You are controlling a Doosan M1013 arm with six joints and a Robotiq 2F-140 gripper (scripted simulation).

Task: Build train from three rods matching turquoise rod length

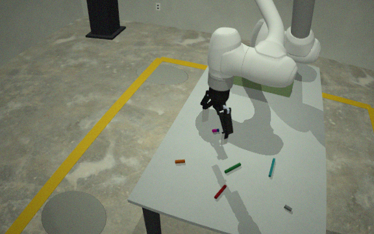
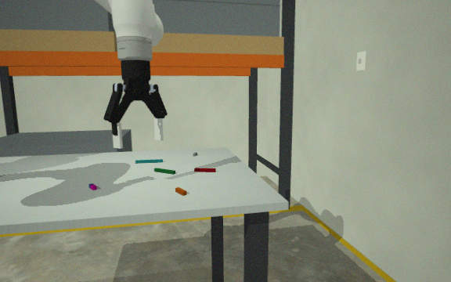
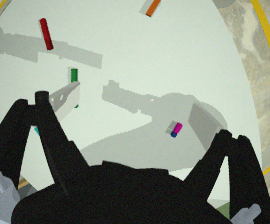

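Now: hand 200 mm short of the red rod, 80 mm to the right of it and 120 mm above it. The rest, counted from my hand: green rod (70 mm ahead, 100 mm to the left, 120 mm below); magenta rod (130 mm behind, 10 mm to the right, 120 mm below); blue rod (140 mm behind, 120 mm below).
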